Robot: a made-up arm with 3 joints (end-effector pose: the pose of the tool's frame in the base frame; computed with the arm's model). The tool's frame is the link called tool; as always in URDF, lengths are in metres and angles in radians.
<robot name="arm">
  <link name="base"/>
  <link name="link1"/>
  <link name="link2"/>
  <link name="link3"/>
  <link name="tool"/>
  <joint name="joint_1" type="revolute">
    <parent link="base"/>
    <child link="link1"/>
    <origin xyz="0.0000 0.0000 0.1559" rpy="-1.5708 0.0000 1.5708"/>
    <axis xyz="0 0 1"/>
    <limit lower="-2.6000" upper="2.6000"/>
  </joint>
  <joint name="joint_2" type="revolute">
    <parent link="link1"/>
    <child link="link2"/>
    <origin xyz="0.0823 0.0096 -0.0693" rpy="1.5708 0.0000 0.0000"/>
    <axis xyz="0 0 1"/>
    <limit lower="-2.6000" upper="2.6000"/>
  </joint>
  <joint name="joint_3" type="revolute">
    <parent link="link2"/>
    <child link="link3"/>
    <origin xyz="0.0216 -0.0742 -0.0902" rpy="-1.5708 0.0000 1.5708"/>
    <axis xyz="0 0 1"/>
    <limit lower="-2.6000" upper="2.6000"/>
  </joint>
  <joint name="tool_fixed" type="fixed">
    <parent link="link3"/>
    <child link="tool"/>
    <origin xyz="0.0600 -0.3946 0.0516" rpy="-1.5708 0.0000 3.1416"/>
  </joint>
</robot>
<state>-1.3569 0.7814 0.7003</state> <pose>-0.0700 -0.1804 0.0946 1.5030 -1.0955 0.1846</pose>
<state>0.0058 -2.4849 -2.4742</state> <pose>-0.2385 -0.1193 -0.2160 2.6303 0.8938 -0.9147</pose>
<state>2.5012 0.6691 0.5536</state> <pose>-0.0567 0.1666 0.0253 -2.1390 0.5604 0.8832</pose>
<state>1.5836 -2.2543 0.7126</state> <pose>0.1908 0.1560 -0.1251 -1.5380 -2.1438 -1.4790</pose>
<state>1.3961 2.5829 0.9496</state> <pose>0.3240 0.0726 0.2109 0.4387 1.1097 1.8032</pose>
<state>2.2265 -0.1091 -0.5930</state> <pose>0.3095 0.1911 -0.0237 -2.1141 0.2043 -0.7085</pose>
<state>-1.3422 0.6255 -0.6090</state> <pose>0.2901 -0.2051 0.4139 1.0683 0.0887 0.8839</pose>
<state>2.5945 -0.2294 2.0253</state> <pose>-0.1849 -0.2647 0.3775 -1.6239 -0.8717 2.4229</pose>
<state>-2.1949 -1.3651 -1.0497</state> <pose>0.1189 0.0560 -0.1762 2.2942 2.0509 0.3007</pose>
